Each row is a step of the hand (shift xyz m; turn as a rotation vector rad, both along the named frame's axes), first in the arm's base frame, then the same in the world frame.
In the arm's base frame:
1: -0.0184 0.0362 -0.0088 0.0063 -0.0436 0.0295
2: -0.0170 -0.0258 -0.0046 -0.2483 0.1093 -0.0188
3: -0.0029 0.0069 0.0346 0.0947 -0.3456 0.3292
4: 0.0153 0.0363 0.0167 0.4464 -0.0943 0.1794
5: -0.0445 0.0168 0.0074 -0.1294 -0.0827 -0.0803
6: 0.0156 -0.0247 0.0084 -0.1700 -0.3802 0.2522
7: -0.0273 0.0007 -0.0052 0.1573 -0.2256 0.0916
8: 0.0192 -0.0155 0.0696 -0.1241 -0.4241 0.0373
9: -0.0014 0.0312 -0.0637 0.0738 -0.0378 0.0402
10: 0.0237 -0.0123 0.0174 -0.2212 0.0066 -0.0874
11: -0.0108 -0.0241 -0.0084 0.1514 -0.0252 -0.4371
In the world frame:
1: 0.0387 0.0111 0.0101 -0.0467 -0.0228 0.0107
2: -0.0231 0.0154 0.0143 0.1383 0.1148 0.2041
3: 0.0038 -0.0300 0.0183 -0.3841 -0.2849 0.0900
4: 0.0325 -0.0267 -0.0078 -0.1615 -0.3485 -0.3046
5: 0.0210 0.0115 0.0418 -0.0593 0.1411 0.0813
6: -0.0270 -0.0111 -0.0084 -0.3806 -0.0915 0.2895
7: 0.0043 0.0169 0.0216 -0.2499 -0.1212 -0.0831
8: -0.0242 -0.0678 0.0165 -0.4087 0.0824 0.1511
9: 0.0371 0.0523 -0.0303 -0.0497 -0.0638 -0.0442
10: -0.0165 -0.0244 -0.0121 0.0402 0.1769 0.1539
11: -0.0218 0.0156 0.0070 -0.0004 0.3185 -0.3364

